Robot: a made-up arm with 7 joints. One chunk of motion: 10 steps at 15 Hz.
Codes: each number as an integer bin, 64 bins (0 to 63) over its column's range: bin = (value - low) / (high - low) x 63, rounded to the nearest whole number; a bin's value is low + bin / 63 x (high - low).
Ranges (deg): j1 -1.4..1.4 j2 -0.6..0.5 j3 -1..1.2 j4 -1.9..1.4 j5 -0.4..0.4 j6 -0.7..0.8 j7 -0.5..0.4
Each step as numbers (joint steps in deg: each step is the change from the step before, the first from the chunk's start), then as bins.
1 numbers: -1.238 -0.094 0.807 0.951 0.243 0.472 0.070
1 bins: 4 29 52 54 51 49 40
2 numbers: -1.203 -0.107 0.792 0.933 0.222 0.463 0.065
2 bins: 4 28 51 54 49 49 40
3 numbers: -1.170 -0.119 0.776 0.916 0.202 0.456 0.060
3 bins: 5 28 51 54 47 49 39
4 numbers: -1.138 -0.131 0.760 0.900 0.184 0.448 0.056
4 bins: 6 27 50 53 46 48 39
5 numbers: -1.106 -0.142 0.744 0.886 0.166 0.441 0.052
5 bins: 7 26 50 53 45 48 39
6 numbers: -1.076 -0.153 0.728 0.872 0.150 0.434 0.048
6 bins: 7 26 49 53 43 48 38
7 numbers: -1.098 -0.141 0.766 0.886 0.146 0.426 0.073
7 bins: 7 26 51 53 43 47 40
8 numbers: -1.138 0.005 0.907 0.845 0.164 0.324 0.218
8 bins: 6 35 55 52 44 43 50
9 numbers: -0.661 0.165 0.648 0.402 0.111 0.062 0.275
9 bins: 17 44 47 44 40 32 54
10 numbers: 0.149 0.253 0.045 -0.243 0.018 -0.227 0.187
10 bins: 35 49 30 32 33 20 48
